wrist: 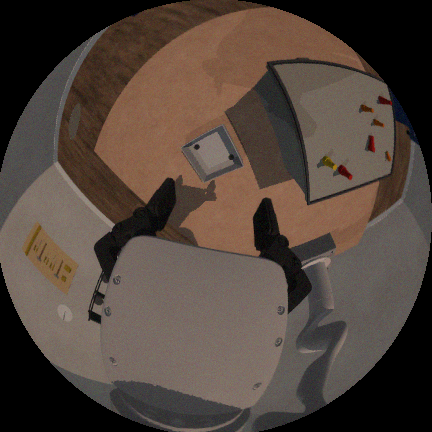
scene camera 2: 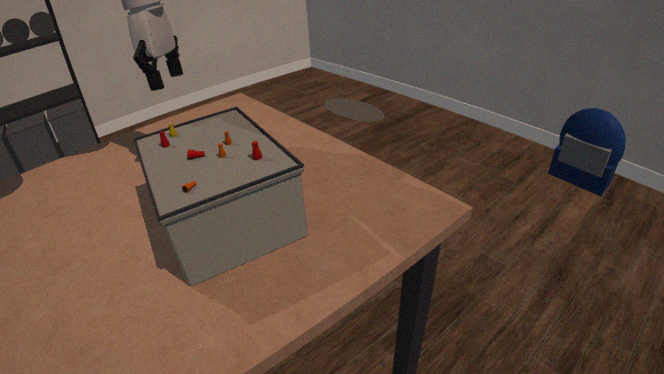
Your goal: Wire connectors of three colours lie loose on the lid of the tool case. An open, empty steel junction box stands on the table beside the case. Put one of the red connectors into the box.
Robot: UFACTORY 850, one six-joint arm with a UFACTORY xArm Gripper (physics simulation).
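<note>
The tool case (scene camera 2: 240, 225) (wrist: 320, 90) stands on the table. On its lid one red connector (scene camera 2: 256, 151) (wrist: 384, 100) stands near the right edge in the scene view, one red connector (scene camera 2: 196, 154) (wrist: 371, 144) lies on its side in the middle, and one red connector (scene camera 2: 164, 139) (wrist: 345, 172) stands beside the yellow connector (scene camera 2: 172, 130) (wrist: 329, 162). Several orange connectors (scene camera 2: 189, 186) (wrist: 366, 108) are on the lid too. The open, empty junction box (wrist: 214, 152) stands beside the case in the wrist view; the scene view does not show it. My gripper (scene camera 2: 165, 75) (wrist: 216, 197) is open and empty, high above the table.
The table (scene camera 2: 90, 240) (wrist: 160, 120) carries the case, whose walls rise well above its top. The arm's grey base (wrist: 315, 248) is at the table's edge. A shelf rack stands at the far left of the scene view, and a blue object (scene camera 2: 595, 125) is at the right.
</note>
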